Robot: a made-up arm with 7 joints.
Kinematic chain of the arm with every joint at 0, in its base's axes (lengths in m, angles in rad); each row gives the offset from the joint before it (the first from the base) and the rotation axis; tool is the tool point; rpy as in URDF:
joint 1: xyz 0 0 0.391 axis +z
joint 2: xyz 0 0 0 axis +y
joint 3: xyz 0 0 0.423 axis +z
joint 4: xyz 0.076 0 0 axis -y
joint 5: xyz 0.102 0 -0.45 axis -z
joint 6: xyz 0 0 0 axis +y
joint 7: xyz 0.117 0 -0.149 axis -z
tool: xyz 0 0 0 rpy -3.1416 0 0
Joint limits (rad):
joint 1: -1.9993..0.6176
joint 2: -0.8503..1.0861
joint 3: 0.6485..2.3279
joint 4: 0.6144..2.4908
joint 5: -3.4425..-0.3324
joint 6: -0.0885..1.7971
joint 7: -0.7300..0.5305
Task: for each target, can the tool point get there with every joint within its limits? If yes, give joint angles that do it. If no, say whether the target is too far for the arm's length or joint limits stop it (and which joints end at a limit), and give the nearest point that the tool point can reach.
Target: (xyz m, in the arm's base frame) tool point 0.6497 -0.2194 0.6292
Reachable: yes | joints -1.7798 0.1039 1.6216 1.1002 -1.7073 1.1611 -0.2307
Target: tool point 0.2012 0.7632 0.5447
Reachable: yes | joints -0.8657 -0.5274 2.0664 1.3039 -1.7593 0.8462 0.2995
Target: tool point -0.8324 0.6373 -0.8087
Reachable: no: too far | nearest point -0.4921 0.3768 0.1172 | short by 1.020 m
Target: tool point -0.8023 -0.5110 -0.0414
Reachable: no: joint limits stop it (at a limit: joint 1, joint 2, joint 3, joint 6) | nearest point -0.7935 -0.0729 0.2555 | short by 0.529 m
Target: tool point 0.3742 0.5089 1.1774
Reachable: yes | joints -1.0180 -0.4005 1.3828 2.0296 -0.7869 0.4986 -0.5533
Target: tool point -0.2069 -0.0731 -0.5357
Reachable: no: joint limits stop it (at a limit: joint 1, joint 2, joint 3, joint 4) | nearest point 0.0457 -0.2759 -0.0122 | short by 0.616 m
